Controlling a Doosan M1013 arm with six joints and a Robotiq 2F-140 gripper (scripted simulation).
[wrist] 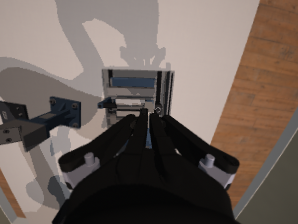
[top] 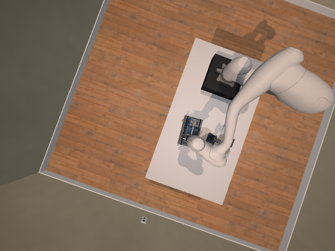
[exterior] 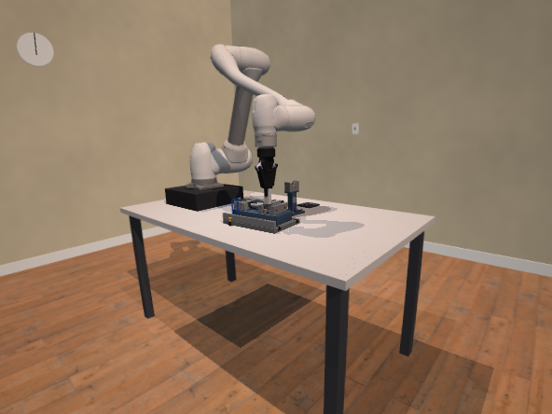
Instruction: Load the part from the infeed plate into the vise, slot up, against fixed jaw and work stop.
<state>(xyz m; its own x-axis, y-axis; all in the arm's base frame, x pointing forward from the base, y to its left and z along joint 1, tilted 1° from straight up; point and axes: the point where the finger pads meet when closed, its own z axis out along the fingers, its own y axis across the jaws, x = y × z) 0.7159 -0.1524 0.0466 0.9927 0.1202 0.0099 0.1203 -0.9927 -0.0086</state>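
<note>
The part lies 40 mm to the left of my hand and 40 mm below it. From my hand the other things lie so: vise base (100 mm below, 80 mm behind, 30 mm to the left).
</note>
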